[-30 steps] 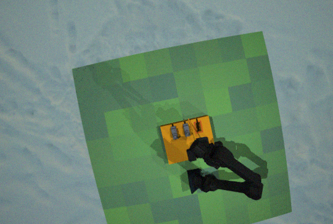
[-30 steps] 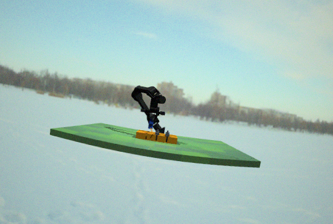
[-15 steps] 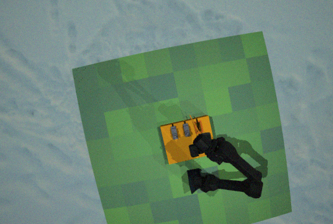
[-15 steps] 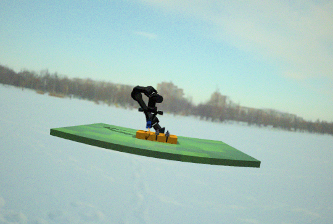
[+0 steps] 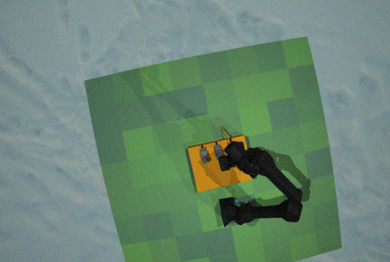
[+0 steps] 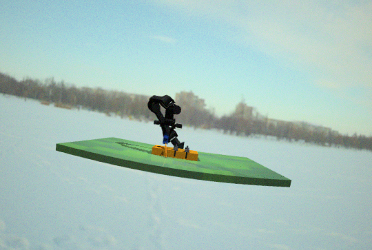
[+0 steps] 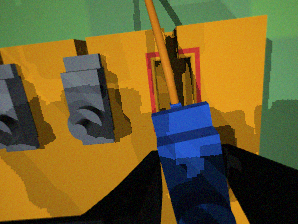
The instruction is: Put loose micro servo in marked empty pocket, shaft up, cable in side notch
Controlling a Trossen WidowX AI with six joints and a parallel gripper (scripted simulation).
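Now: gripper tip 100 mm above the orange deck, 90 mm past it and 70 mm to the right of it.
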